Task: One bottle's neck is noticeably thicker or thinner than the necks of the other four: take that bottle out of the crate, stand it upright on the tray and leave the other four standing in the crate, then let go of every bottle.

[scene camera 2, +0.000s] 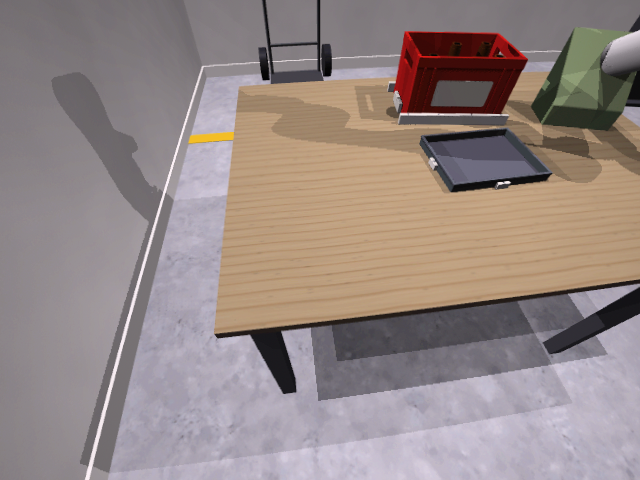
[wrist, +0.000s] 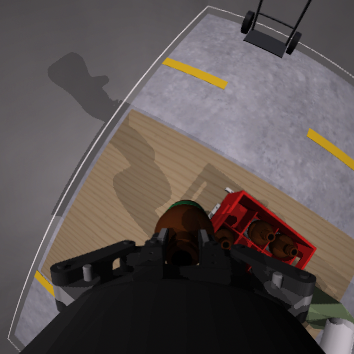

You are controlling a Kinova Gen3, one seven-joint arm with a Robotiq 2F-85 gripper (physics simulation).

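Seen in the pictures: gripper, between the fingertips: (wrist: pixel 182 237); arm's base, origin of its link: (scene camera 2: pixel 618 57) (wrist: pixel 339 323).
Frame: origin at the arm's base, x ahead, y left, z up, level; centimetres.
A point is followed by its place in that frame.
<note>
In the wrist view my gripper (wrist: pixel 182 237) {y 0.9, x 62.6, z 25.8 cm} is shut on the neck of a brown bottle (wrist: pixel 182 220) {y -0.4, x 63.7, z 25.0 cm} with a green band. The bottle hangs beside the crate, over the table; its base is hidden. Neither gripper nor held bottle shows in scene camera 2. The red crate (scene camera 2: pixel 465 67) {y 5.7, x 43.0, z -1.7 cm} (wrist: pixel 280 222) {y -12.3, x 42.0, z 0.4 cm} stands at the back of the table. Brown bottles stand in it: in the wrist view one (wrist: pixel 225 240) {y 0.1, x 50.8, z -0.7 cm} is partly hidden by the gripper, and two others (wrist: pixel 261 231) {y -7.8, x 43.0, z -3.8 cm} (wrist: pixel 284 246) {y -8.5, x 34.4, z -3.6 cm} are farther right. The dark tray (scene camera 2: pixel 480 160) {y 23.7, x 39.2, z -16.5 cm} lies empty in front of the crate.
A faceted green block (scene camera 2: pixel 584 82) {y 2.8, x 7.3, z -5.7 cm} (wrist: pixel 327 305) {y -2.3, x 12.1, z 1.1 cm} stands right of the crate. A light grey rounded part (scene camera 2: pixel 622 54) {y 6.2, x 5.2, z 2.8 cm} (wrist: pixel 340 337) {y 2.9, x 3.9, z 5.8 cm} is close to it. A white strip (scene camera 2: pixel 452 119) {y 6.7, x 42.0, z -15.3 cm} runs along the crate's front base. A hand truck (scene camera 2: pixel 297 76) (wrist: pixel 265 44) stands behind the table.
</note>
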